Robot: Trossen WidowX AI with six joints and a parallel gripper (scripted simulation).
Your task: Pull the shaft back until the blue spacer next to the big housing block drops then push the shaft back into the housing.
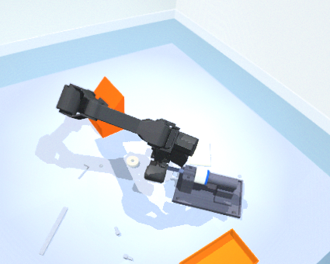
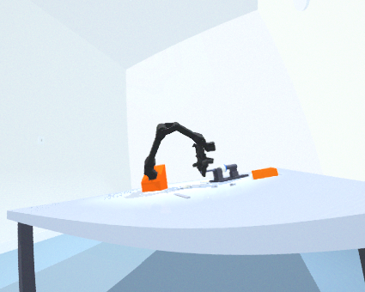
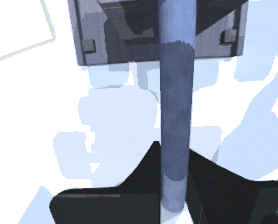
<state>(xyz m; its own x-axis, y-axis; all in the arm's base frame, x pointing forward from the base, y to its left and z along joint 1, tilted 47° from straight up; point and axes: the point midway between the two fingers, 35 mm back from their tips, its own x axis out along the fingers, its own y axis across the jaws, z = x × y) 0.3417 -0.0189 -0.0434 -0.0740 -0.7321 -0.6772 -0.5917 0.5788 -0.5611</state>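
The grey-blue shaft is 60 mm ahead of my gripper tip, 50 mm to the left of it and 30 mm above it. Also, from my gripper tip: thin blue spacer: 130 mm ahead, 90 mm to the left, 30 mm above; cream sheet: 210 mm to the left, 40 mm below; orange tray: 340 mm ahead, 60 mm to the right, 40 mm below.
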